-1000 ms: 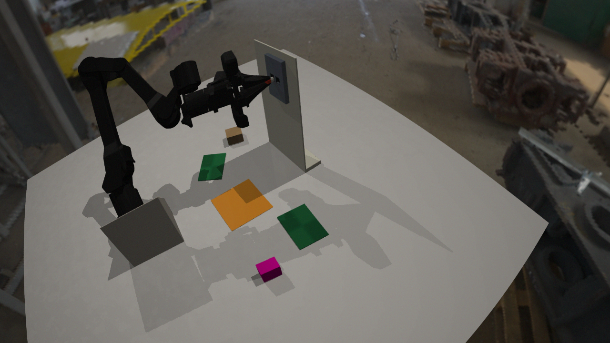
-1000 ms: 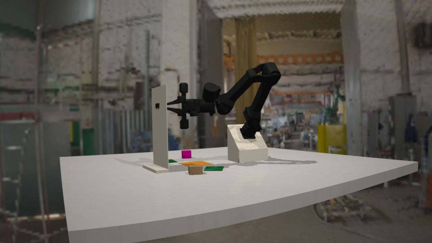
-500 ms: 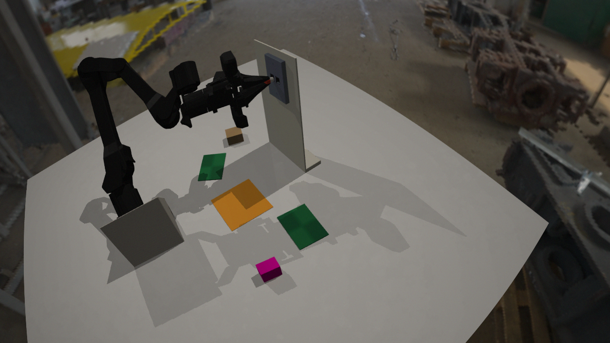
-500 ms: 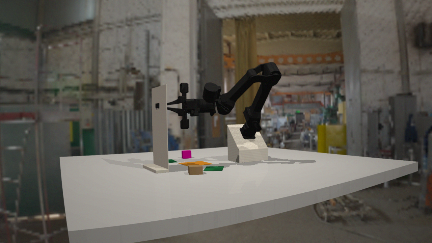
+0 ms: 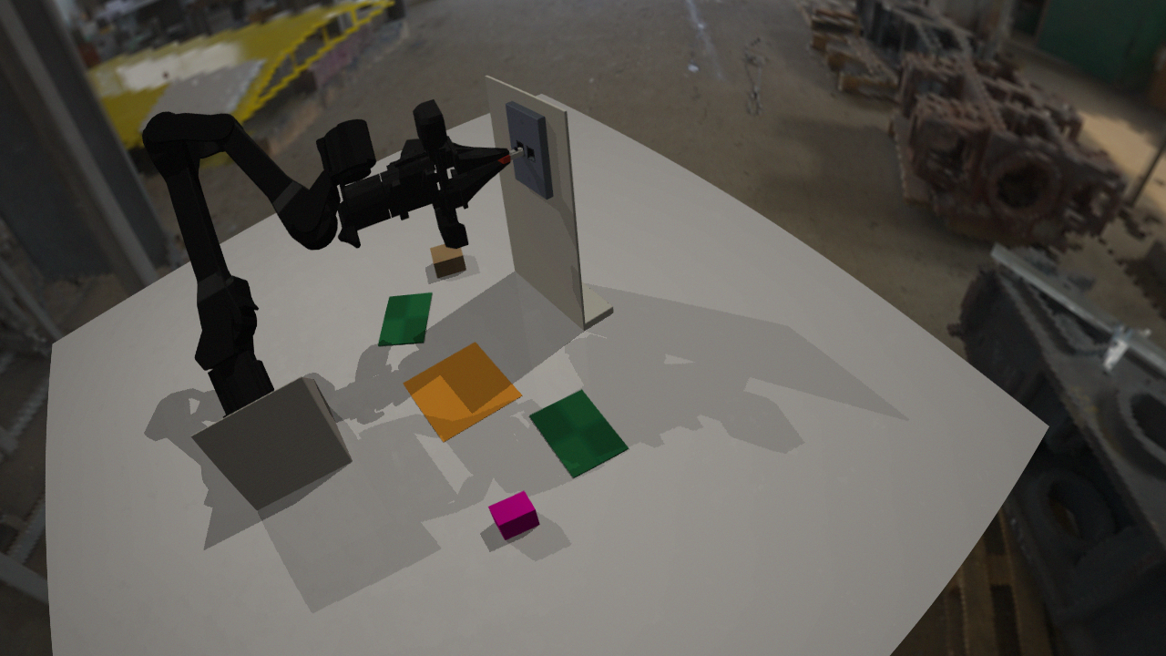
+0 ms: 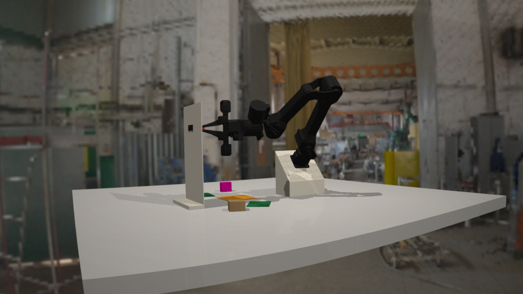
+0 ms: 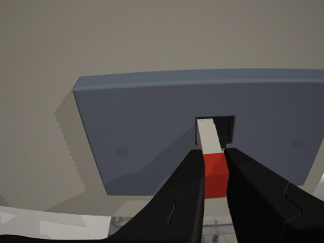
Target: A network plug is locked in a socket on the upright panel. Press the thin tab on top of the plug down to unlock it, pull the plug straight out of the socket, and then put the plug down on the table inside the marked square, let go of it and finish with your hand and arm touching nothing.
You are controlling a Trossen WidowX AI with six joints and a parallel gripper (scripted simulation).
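Right now the orange marked square is 26 cm below my gripper tip, 15 cm behind it and 8 cm to the right of it. The rest, counted from my gripper tip: brown cube 24 cm below, 16 cm to the left, 6 cm behind; upright panel 10 cm below, 4 cm ahead; network plug right at my gripper tip.
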